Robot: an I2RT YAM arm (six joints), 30 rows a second.
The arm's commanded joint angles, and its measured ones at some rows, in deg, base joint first. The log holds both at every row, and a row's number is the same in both.
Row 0, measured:
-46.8 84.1 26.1 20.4 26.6 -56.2
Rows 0 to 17, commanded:
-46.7 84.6 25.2 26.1 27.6 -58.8
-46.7 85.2 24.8 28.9 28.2 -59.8
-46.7 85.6 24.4 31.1 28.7 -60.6
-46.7 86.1 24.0 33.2 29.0 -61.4
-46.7 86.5 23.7 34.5 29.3 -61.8
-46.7 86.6 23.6 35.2 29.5 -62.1
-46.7 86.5 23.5 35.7 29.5 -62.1
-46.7 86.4 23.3 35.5 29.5 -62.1
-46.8 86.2 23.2 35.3 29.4 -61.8
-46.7 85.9 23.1 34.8 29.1 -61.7
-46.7 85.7 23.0 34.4 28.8 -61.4
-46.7 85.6 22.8 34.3 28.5 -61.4
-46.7 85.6 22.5 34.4 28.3 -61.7
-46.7 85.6 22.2 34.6 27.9 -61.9
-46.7 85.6 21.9 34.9 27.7 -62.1
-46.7 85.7 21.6 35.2 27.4 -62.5
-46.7 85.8 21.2 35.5 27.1 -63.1
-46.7 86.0 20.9 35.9 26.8 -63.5
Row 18, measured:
-46.8 86.5 22.3 33.8 28.0 -61.9
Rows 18 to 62, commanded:
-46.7 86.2 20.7 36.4 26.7 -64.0
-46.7 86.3 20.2 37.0 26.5 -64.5
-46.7 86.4 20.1 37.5 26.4 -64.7
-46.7 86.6 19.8 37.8 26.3 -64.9
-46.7 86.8 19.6 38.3 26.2 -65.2
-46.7 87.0 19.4 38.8 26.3 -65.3
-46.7 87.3 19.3 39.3 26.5 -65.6
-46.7 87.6 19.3 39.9 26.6 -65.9
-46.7 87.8 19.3 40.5 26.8 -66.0
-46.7 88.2 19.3 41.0 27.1 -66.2
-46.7 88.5 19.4 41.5 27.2 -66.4
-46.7 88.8 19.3 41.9 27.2 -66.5
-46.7 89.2 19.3 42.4 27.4 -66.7
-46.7 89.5 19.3 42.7 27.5 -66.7
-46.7 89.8 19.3 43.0 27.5 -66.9
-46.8 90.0 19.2 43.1 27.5 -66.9
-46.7 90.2 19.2 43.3 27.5 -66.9
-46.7 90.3 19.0 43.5 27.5 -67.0
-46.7 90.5 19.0 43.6 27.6 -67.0
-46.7 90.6 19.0 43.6 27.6 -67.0
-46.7 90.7 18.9 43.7 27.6 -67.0
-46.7 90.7 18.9 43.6 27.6 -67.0
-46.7 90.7 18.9 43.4 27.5 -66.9
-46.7 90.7 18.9 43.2 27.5 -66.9
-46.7 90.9 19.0 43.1 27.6 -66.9
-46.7 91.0 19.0 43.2 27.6 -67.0
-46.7 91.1 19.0 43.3 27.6 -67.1
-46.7 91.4 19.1 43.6 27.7 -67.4
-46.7 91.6 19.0 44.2 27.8 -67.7
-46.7 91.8 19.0 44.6 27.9 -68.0
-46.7 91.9 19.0 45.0 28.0 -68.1
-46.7 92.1 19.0 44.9 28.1 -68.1
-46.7 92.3 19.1 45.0 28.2 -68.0
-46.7 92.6 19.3 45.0 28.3 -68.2
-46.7 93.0 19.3 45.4 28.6 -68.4
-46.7 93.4 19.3 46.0 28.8 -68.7
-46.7 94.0 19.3 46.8 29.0 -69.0
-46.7 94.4 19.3 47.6 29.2 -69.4
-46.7 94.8 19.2 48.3 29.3 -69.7
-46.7 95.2 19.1 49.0 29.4 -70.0
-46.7 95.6 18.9 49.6 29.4 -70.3
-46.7 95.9 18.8 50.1 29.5 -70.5
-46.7 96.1 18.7 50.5 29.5 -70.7
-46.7 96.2 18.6 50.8 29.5 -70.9
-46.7 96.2 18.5 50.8 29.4 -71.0
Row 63, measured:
-46.8 95.7 19.6 49.2 29.2 -69.7
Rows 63 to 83, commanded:
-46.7 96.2 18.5 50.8 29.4 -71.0
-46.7 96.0 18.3 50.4 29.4 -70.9
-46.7 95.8 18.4 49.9 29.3 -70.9
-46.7 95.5 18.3 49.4 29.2 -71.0
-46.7 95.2 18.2 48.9 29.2 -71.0
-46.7 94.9 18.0 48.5 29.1 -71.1
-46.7 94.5 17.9 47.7 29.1 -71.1
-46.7 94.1 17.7 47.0 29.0 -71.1
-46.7 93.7 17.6 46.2 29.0 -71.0
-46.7 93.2 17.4 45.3 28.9 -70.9
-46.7 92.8 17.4 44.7 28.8 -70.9
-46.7 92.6 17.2 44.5 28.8 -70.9
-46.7 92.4 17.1 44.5 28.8 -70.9
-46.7 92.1 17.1 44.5 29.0 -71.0
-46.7 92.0 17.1 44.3 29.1 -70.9
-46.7 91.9 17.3 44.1 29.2 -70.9
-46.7 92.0 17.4 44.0 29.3 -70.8
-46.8 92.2 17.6 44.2 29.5 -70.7
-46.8 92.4 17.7 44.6 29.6 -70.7
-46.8 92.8 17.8 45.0 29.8 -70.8
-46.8 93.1 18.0 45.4 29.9 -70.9
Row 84, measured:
-46.8 93.0 18.2 46.6 29.4 -70.5
